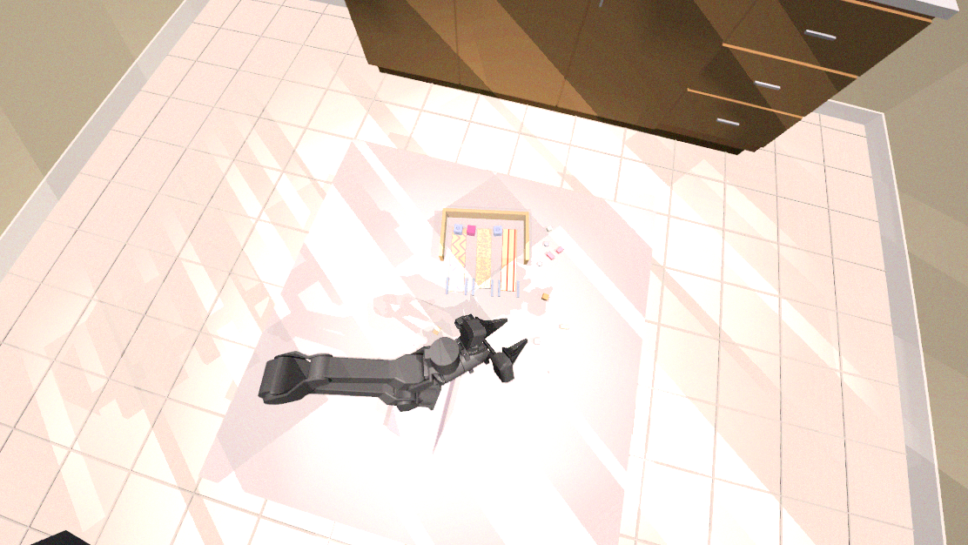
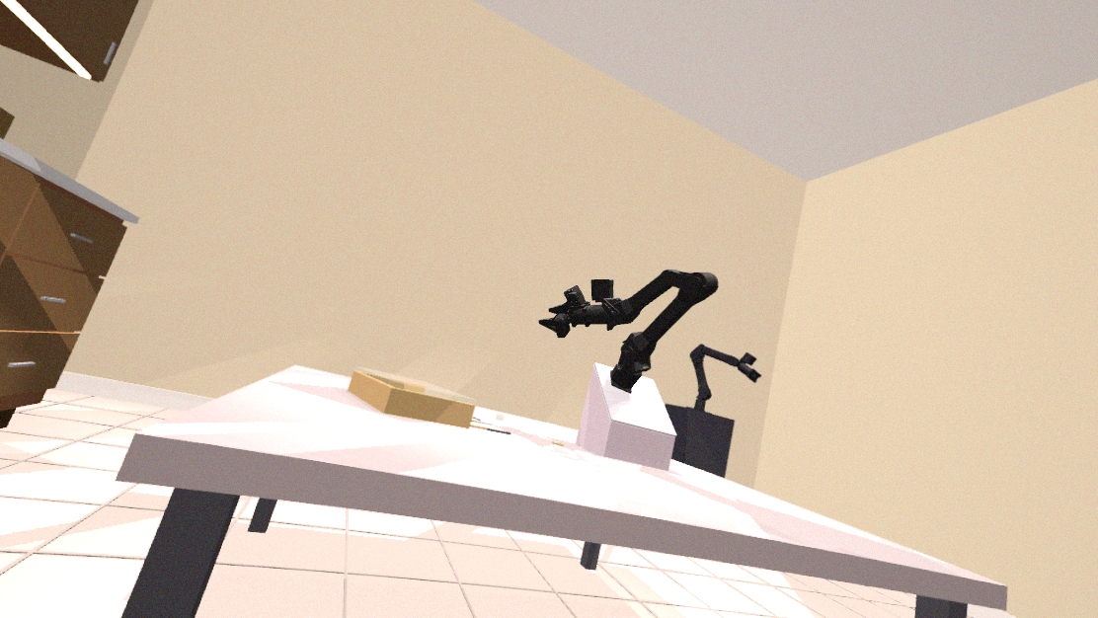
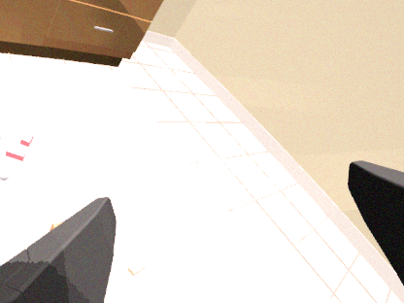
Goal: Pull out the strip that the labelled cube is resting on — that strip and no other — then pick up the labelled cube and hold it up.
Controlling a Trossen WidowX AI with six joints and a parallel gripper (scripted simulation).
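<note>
My gripper tip is 25 cm short of the pale strip, 18 cm to the right of it and 34 cm above it.
</note>
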